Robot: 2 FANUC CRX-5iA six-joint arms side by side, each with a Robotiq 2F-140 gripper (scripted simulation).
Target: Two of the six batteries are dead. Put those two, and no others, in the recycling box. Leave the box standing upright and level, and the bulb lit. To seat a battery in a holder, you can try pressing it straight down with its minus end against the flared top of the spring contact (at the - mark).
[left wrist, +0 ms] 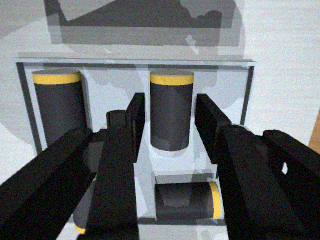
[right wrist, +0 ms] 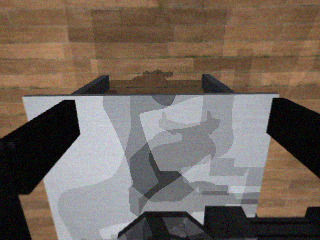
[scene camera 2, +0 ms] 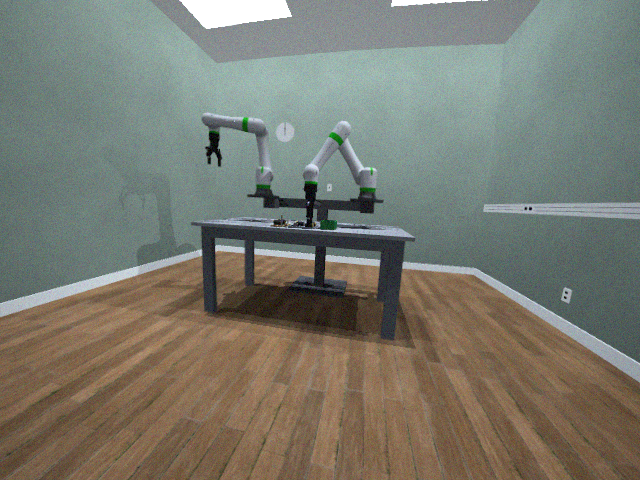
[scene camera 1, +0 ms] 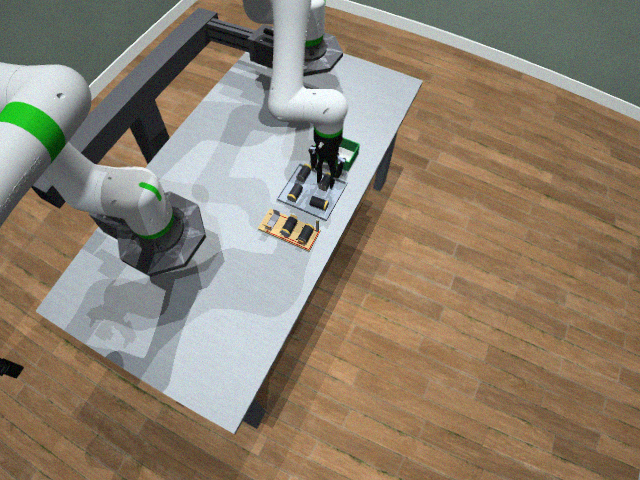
Labels:
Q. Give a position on a battery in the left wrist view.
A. At 171, 91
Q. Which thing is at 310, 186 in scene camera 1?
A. A tray.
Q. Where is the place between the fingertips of the left gripper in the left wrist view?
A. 170, 108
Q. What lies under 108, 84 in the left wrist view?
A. A tray.

